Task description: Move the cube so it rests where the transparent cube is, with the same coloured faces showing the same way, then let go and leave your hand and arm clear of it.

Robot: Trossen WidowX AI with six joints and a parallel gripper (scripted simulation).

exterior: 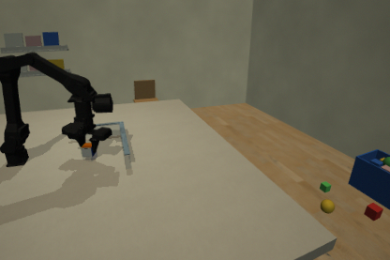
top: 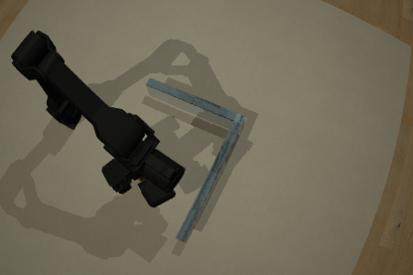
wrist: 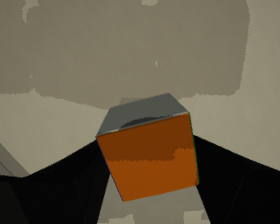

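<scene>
My hand is 40 mm above the transparent cube.
</scene>
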